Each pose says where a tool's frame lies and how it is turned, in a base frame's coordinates. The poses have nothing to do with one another.
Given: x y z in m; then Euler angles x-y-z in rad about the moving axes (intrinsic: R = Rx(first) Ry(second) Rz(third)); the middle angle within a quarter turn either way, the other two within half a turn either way.
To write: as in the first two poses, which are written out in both.
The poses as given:
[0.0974 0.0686 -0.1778 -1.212 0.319 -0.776]
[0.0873 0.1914 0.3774 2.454 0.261 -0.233]
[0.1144 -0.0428 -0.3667 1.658 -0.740 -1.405]
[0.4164 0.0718 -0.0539 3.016 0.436 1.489]
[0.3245 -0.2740 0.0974 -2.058 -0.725 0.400]
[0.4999 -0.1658 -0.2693 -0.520 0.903 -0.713]
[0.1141 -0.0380 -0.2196 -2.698 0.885 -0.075]
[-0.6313 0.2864 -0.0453 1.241 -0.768 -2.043]
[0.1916 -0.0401 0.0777 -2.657 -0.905 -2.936]
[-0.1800 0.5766 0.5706 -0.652 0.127 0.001]
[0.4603 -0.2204 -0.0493 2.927 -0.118 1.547]
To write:
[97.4 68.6 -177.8 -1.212 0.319 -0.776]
[87.3 191.4 377.4 2.454 0.261 -0.233]
[114.4 -42.8 -366.7 1.658 -0.740 -1.405]
[416.4 71.8 -53.9 3.016 0.436 1.489]
[324.5 -274.0 97.4 -2.058 -0.725 0.400]
[499.9 -165.8 -269.3 -0.520 0.903 -0.713]
[114.1 -38.0 -219.6 -2.698 0.885 -0.075]
[-631.3 286.4 -45.3 1.241 -0.768 -2.043]
[191.6 -40.1 77.7 -2.657 -0.905 -2.936]
[-180.0 576.6 570.6 -0.652 0.127 0.001]
[460.3 -220.4 -49.3 2.927 -0.118 1.547]

